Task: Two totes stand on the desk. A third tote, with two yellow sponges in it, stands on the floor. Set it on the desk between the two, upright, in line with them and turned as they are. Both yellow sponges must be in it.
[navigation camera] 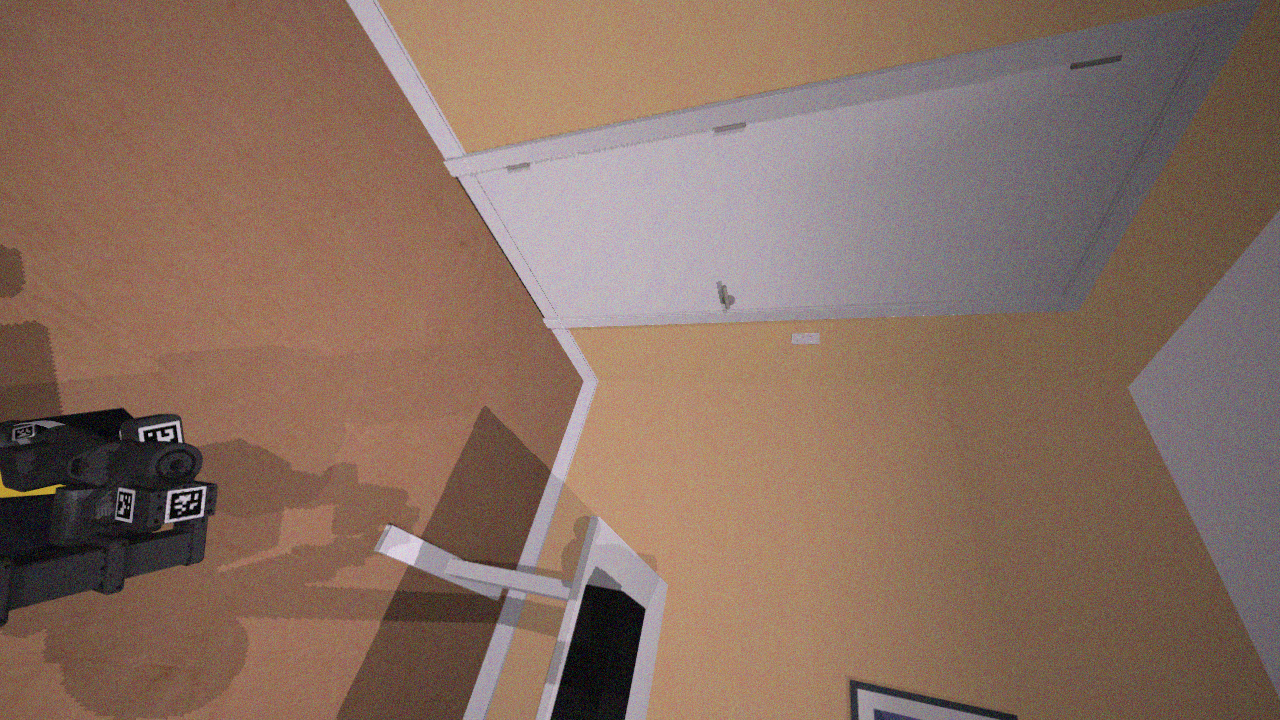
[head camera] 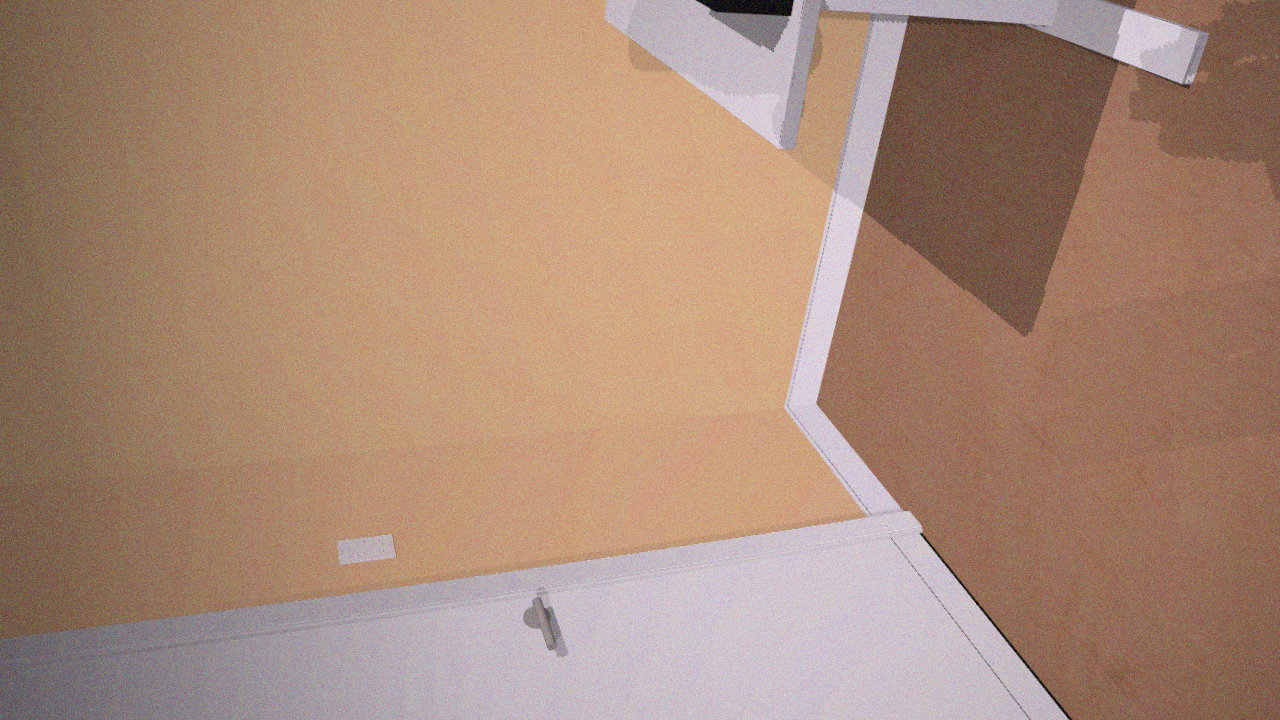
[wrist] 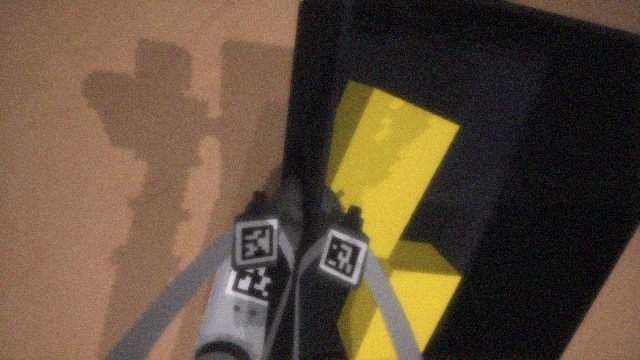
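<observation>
The black tote (wrist: 316, 95) (navigation camera: 22, 528) fills the right of the wrist view and is cut off at the navigation view's left edge. It appears raised off the floor. Two yellow sponges (wrist: 400, 150) (wrist: 415, 300) lie in it, and a strip of yellow shows in the navigation view. My gripper (wrist: 306, 204) is shut on the tote's near side wall, one fingertip on each side. The white desk (navigation camera: 653, 617) (head camera: 716, 98) shows in part, with a black tote (navigation camera: 608, 653) (head camera: 760, 7) on it, cut off by the view edges. The other desk tote does not show.
A desk leg with its foot (navigation camera: 411, 548) (head camera: 1163, 53) reaches out over the floor (navigation camera: 295, 223) (head camera: 1118, 447). A white door (navigation camera: 805, 197) (head camera: 313, 671) is in the wall beside the corner. A framed picture (navigation camera: 930, 707) hangs at the navigation view's bottom edge.
</observation>
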